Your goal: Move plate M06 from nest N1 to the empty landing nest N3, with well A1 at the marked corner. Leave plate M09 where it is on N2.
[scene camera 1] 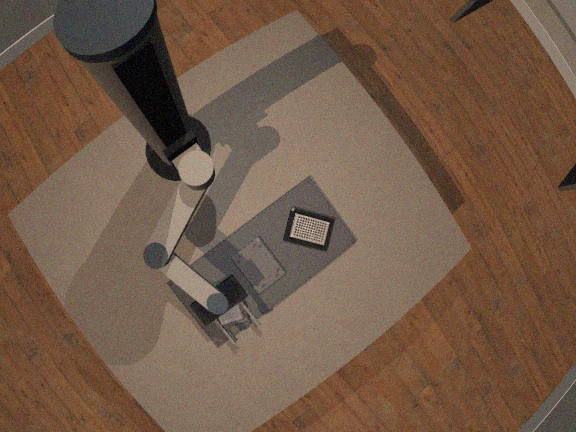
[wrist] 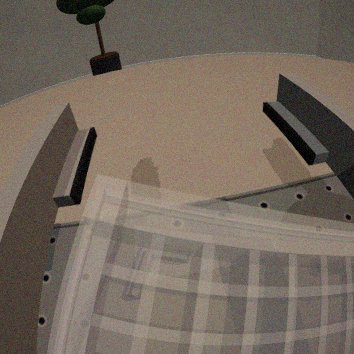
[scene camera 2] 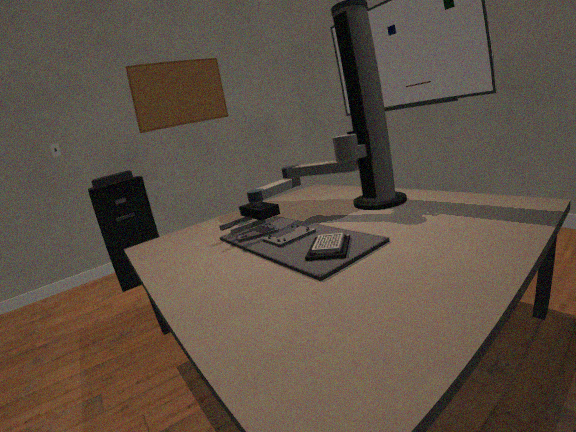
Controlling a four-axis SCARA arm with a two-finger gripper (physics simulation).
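Observation:
There is a black-framed white well plate (scene camera 1: 305,228), and in the wrist view the black-framed white well plate is out of frame. I see a perforated plate (scene camera 1: 299,262), again the perforated plate (wrist: 320,198), and also the perforated plate (scene camera 2: 294,253). My own gripper (scene camera 1: 247,334) is here too, and I see my gripper (wrist: 179,99) and my gripper (scene camera 2: 225,229) as well.

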